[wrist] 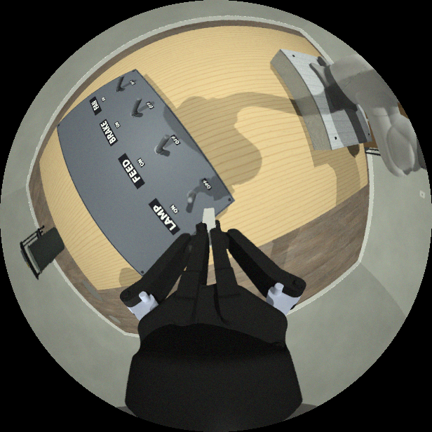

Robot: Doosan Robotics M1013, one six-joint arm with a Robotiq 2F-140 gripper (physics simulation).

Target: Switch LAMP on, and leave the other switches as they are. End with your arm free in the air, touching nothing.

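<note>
A grey switch panel (107, 165) lies on the left of the wrist view. Its LAMP switch (190, 199) is near the panel's right end, in shadow. Its lever looks short; its pale end seems to lean to the ON side, though the tilt is hard to read. The FEED switch (162, 145), BRAKE switch (137, 108) and FAN switch (120, 84) have levers leaning to their OFF sides. My gripper (209, 215) is shut and empty, with a pale tip piece between its fingertips. It shows just right of and below the LAMP lever, apart from it, by the panel's near right corner.
The panel lies on a wooden table (280, 200). A metal block with a sloped side (302, 100) stands at the upper right, beside a pale grey rounded arm-like shape (395, 130). A small dark framed object (45, 248) is at the far left, past the table's edge.
</note>
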